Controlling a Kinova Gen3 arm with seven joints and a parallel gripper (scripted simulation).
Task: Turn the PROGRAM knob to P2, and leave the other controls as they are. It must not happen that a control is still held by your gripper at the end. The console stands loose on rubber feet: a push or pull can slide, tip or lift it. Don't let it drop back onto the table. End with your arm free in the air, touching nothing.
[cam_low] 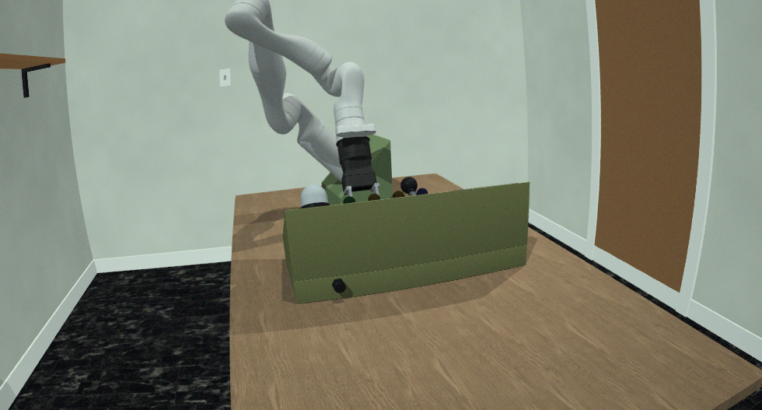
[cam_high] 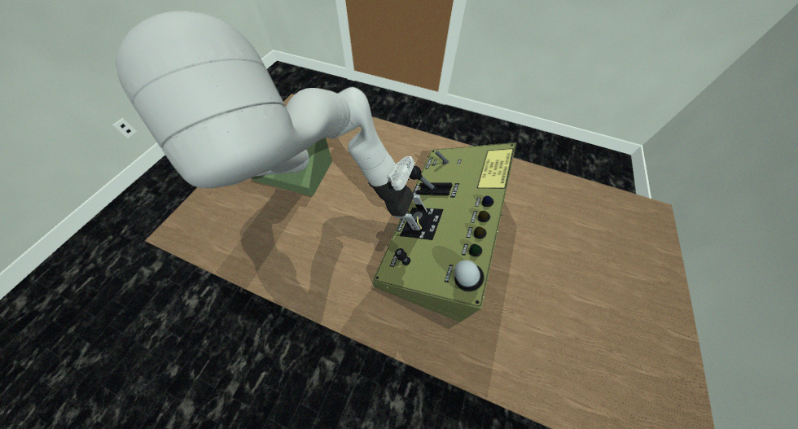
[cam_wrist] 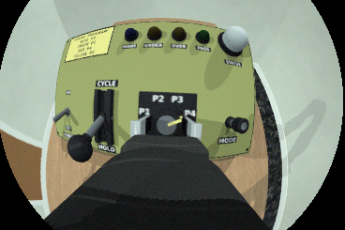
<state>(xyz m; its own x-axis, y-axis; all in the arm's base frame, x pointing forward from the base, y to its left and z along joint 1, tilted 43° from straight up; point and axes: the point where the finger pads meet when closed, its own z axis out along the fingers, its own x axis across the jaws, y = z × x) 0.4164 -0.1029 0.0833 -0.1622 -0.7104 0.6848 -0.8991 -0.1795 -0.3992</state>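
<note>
My hand is 10 mm short of the program knob, 10 mm to the left of it and 10 mm above it. Also, from my hand: black ball-topped lever (120 mm to the left); olive console (50 mm ahead, 50 mm to the left, 30 mm below); black toggle switch (20 mm behind, 120 mm to the right).
</note>
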